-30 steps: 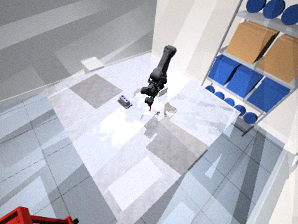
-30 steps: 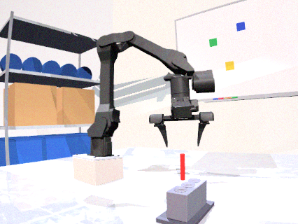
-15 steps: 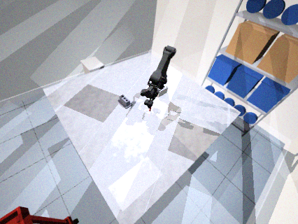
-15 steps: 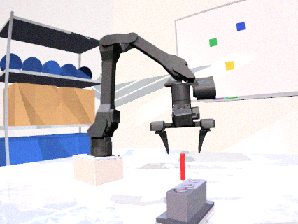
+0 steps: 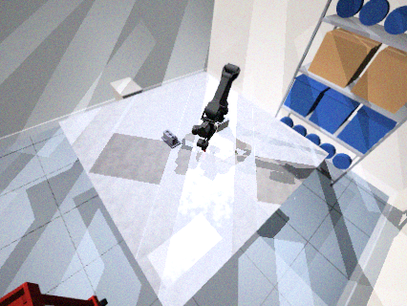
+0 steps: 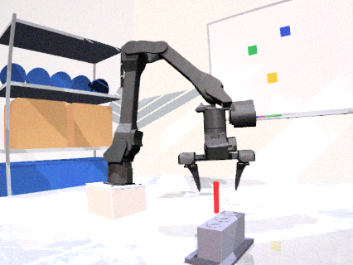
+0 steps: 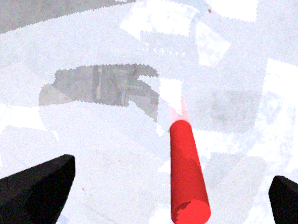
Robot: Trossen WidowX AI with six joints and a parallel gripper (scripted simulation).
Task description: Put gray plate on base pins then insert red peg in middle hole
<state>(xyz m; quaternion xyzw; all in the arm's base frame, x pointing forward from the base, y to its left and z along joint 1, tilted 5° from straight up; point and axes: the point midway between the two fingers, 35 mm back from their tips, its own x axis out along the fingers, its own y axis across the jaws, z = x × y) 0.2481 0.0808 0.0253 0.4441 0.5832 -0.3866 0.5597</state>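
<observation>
Right now the red peg is 2 cm below my gripper tip. Also, from my gripper tip: base 8 cm ahead, 22 cm to the right, 5 cm below; gray plate 8 cm ahead, 22 cm to the right, 1 cm below.
</observation>
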